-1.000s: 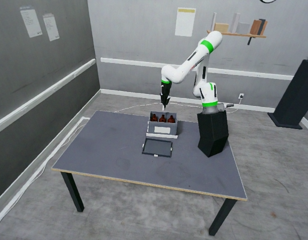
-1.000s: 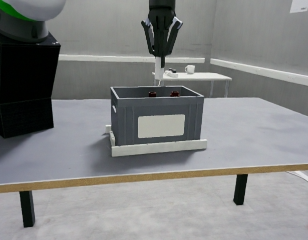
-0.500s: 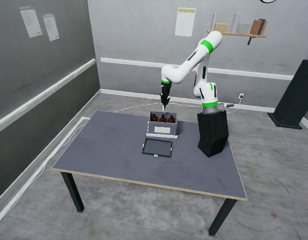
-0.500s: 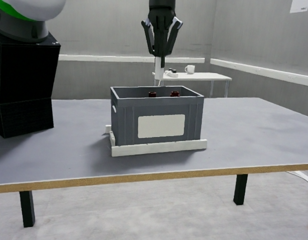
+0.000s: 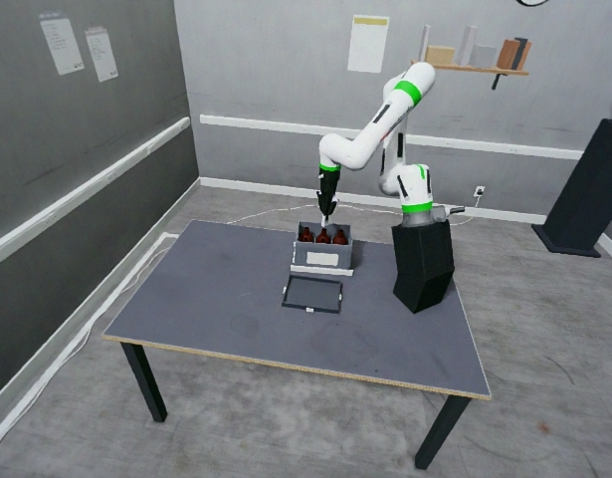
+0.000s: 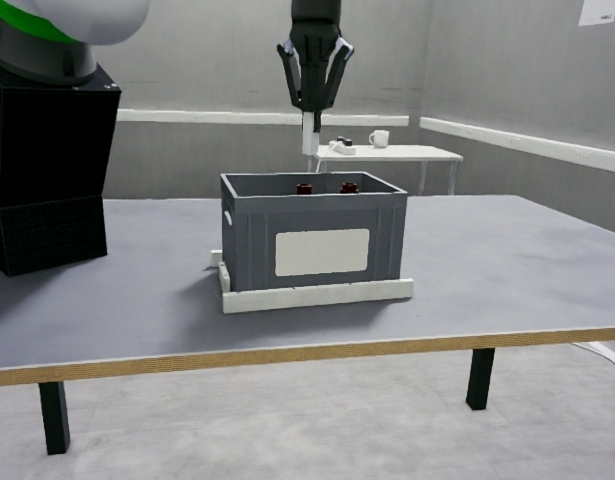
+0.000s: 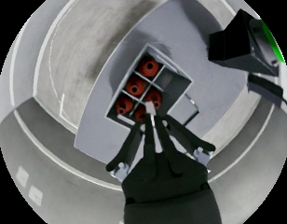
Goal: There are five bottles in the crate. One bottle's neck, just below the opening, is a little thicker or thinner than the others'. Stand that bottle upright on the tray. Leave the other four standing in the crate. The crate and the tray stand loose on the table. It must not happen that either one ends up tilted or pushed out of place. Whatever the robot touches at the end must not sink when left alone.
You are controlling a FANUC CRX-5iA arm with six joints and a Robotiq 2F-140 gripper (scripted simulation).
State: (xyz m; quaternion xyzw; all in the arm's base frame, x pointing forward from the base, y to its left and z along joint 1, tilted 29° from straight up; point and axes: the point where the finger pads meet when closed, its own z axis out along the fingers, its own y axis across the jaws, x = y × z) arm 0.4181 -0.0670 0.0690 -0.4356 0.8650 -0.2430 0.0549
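Right now my hand is 17 cm above the grey crate. The rest, counted from my hand: dark tray (26 cm to the left, 24 cm below, 1 cm ahead).
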